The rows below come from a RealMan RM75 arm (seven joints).
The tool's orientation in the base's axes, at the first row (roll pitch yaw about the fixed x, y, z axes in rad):
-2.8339, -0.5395, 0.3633
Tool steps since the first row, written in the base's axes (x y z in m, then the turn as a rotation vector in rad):
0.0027, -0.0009, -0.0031, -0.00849, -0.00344, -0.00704
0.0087, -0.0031, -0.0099, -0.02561, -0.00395, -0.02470
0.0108, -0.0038, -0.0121, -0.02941, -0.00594, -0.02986
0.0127, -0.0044, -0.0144, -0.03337, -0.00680, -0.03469
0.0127, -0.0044, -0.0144, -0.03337, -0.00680, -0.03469
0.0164, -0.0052, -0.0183, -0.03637, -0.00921, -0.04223
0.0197, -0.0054, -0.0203, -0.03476, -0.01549, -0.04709
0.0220, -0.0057, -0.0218, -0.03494, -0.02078, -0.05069
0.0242, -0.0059, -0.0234, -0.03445, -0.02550, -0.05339
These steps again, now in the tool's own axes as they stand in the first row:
0.0003, 0.0029, 0.0031, -0.01147, 0.00059, 0.00121
0.0009, 0.0094, 0.0097, -0.03443, -0.00268, 0.00943
0.0013, 0.0115, 0.0119, -0.04074, -0.00152, 0.01141
0.0014, 0.0136, 0.0142, -0.04666, -0.00146, 0.01358
0.0014, 0.0136, 0.0142, -0.04666, -0.00146, 0.01358
0.0022, 0.0170, 0.0183, -0.05367, 0.00106, 0.01759
0.0037, 0.0193, 0.0210, -0.05679, 0.00835, 0.01926
0.0047, 0.0211, 0.0229, -0.06040, 0.01362, 0.01972
0.0056, 0.0227, 0.0249, -0.06283, 0.01850, 0.01994

